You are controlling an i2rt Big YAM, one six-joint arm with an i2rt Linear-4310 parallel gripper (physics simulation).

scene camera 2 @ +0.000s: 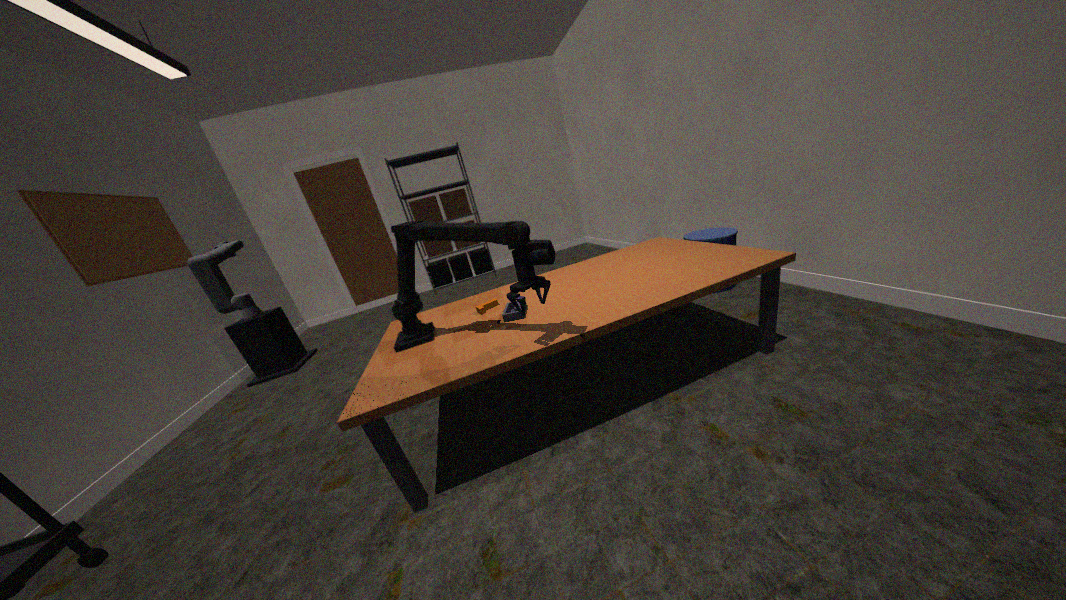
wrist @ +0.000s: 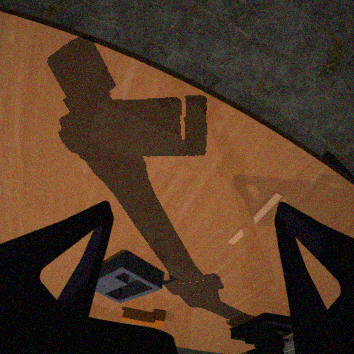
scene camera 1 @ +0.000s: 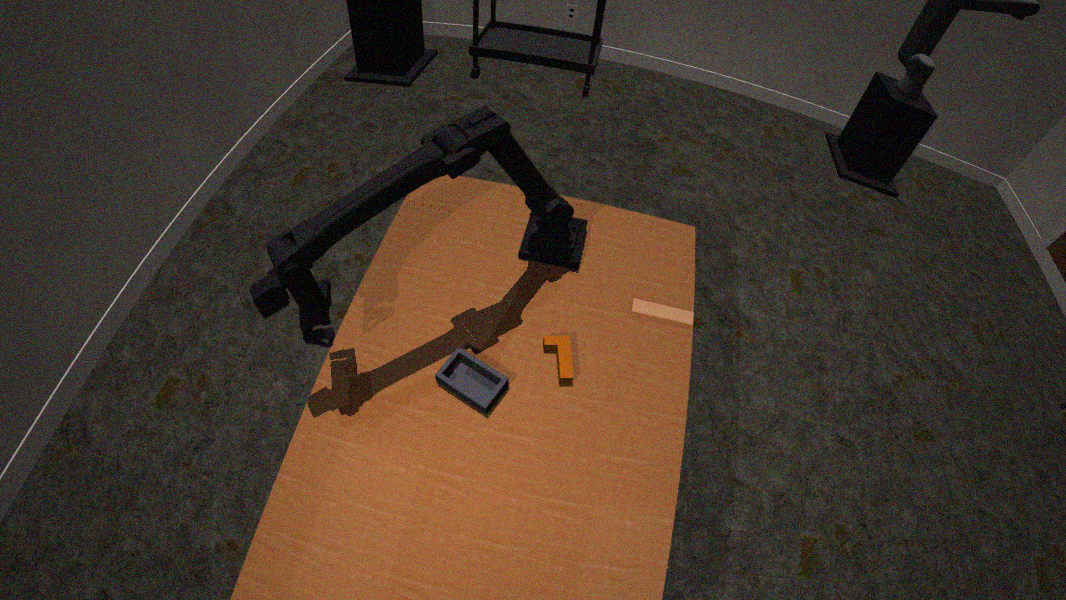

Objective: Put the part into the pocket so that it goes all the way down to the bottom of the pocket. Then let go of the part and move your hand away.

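Places are measured from the arm's base along level axes (x ahead, y left, z up), in metres.
Pixels of known places: gripper, fingertip midpoint: [scene camera 2: 533, 309] [wrist: 191, 210] [scene camera 1: 327, 327]; arm's base, origin of the base link: [scene camera 2: 415, 333] [wrist: 266, 333] [scene camera 1: 553, 236].
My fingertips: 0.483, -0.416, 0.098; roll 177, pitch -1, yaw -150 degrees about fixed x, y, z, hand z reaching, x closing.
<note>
Ahead of a thing's pixels: the offset from my fingertips to its top centre, as dx, dy, dz. Level surfaces: height alone.
The part @(-0.130, +0.503, -0.097) [scene camera 1: 566, 363] [scene camera 2: 487, 306] [wrist: 145, 315] is an orange L-shaped block lying flat on the table. The pocket is in a dark grey rectangular block @(-0.024, +0.329, -0.090) [scene camera 1: 488, 404] [scene camera 2: 513, 316] [wrist: 136, 262], open at the top, which stands apart from the part; in scene camera 1 it lies to the part's left, turned at an angle. My gripper [scene camera 1: 319, 336] [scene camera 2: 530, 297] [wrist: 191, 210] is open and empty. It hangs above the table near its long edge, away from both part and pocket. In the wrist view the left finger hides one side of the pocket block.
The arm's base [scene camera 1: 552, 242] [scene camera 2: 414, 335] stands on the wooden table @(dz -0.127) [scene camera 1: 477, 514] [scene camera 2: 641, 275]. The arm's shadow crosses the table near the pocket block. A pale strip [scene camera 1: 662, 310] shows at the table's right edge. A cart [scene camera 1: 537, 59] and a second arm's pedestal [scene camera 1: 886, 126] stand on the floor behind.
</note>
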